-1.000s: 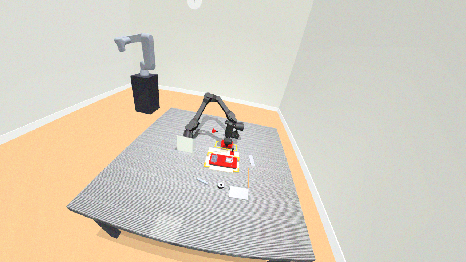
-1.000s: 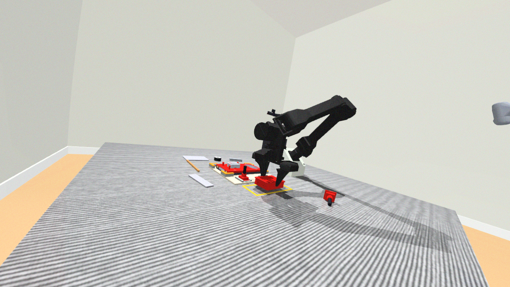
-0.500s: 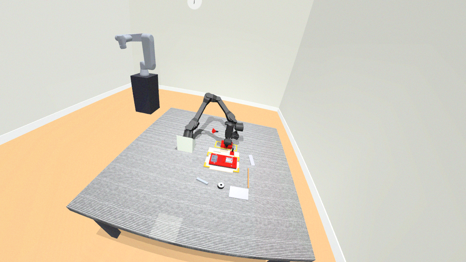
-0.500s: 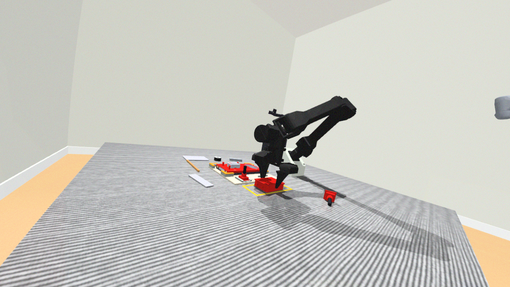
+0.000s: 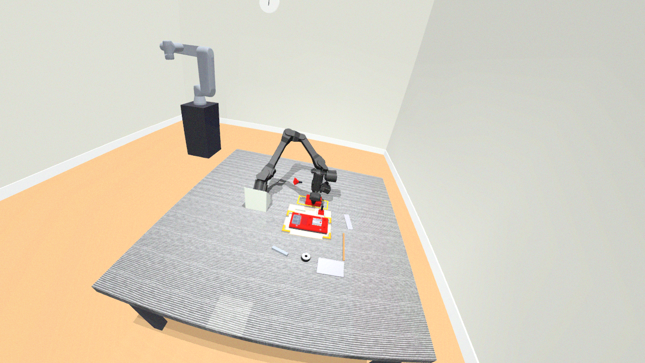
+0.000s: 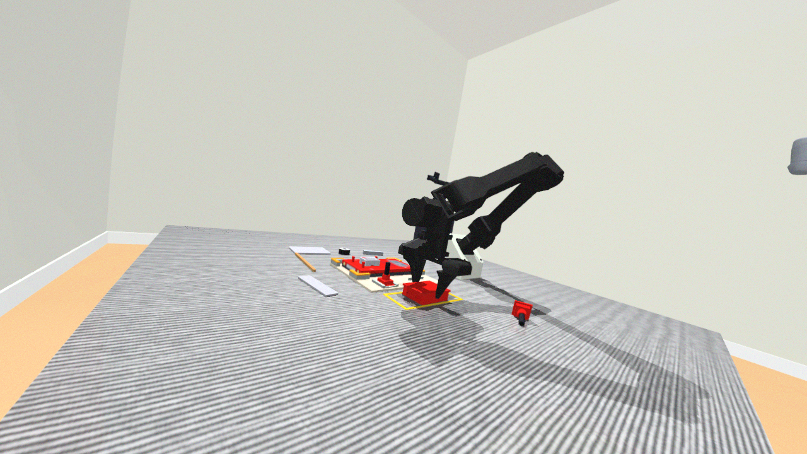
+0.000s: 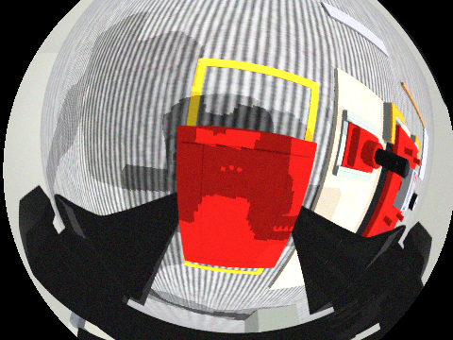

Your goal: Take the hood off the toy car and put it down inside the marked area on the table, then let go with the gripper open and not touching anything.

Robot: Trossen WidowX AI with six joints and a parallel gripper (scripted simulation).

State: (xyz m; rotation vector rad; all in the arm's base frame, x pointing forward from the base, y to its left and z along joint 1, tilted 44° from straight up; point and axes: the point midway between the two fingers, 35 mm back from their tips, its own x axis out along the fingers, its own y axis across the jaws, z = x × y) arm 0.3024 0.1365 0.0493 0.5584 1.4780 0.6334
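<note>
My gripper tip is right at the red hood. Round my gripper tip: pencil (31 cm to the right, 19 cm ahead, 1 cm below); grey strip (22 cm ahead, 12 cm to the right, 1 cm below); small black ring (42 cm to the right, 1 cm ahead).
</note>
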